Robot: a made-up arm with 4 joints.
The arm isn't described. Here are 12 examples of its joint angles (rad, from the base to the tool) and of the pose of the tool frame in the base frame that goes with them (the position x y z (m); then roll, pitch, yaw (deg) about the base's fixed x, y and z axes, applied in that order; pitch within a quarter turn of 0, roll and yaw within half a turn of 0).
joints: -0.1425 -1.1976 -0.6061 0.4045
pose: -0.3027 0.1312 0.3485 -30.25 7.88 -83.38
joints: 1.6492 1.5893 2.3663 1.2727
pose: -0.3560 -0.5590 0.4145 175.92 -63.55 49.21
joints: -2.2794 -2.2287 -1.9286 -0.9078
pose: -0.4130 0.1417 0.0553 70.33 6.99 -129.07
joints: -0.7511 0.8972 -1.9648 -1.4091
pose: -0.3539 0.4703 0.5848 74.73 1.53 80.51
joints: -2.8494 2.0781 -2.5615 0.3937
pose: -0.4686 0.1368 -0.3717 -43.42 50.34 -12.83
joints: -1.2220 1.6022 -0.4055 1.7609
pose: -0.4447 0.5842 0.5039 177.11 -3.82 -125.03
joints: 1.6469 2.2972 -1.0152 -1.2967
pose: -0.4860 -0.3777 0.3789 165.38 -30.30 -95.60
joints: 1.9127 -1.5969 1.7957 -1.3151
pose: -0.4620 -0.1656 0.2005 14.98 26.20 74.38
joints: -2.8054 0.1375 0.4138 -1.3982
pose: -0.2334 0.0265 -0.0875 -156.08 -43.88 10.00
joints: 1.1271 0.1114 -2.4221 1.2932
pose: -0.1053 -0.1212 0.4446 -121.97 36.72 114.09
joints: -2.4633 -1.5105 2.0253 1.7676
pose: -0.3424 -0.0135 -0.0252 55.07 73.74 -169.28
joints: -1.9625 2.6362 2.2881 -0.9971
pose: -0.4900 0.5176 0.0810 -177.51 -14.60 -175.90
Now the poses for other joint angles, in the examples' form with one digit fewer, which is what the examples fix.
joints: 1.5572 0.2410 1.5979 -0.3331
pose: -0.130 -0.316 0.286 13.4 -0.5 -57.3
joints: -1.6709 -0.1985 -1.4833 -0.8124
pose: -0.174 0.431 0.077 6.5 18.3 -44.0
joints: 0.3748 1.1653 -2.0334 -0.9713
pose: -0.370 -0.047 0.804 110.9 -60.3 42.9
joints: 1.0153 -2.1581 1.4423 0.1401
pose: -0.509 -0.030 0.377 10.5 13.6 64.2
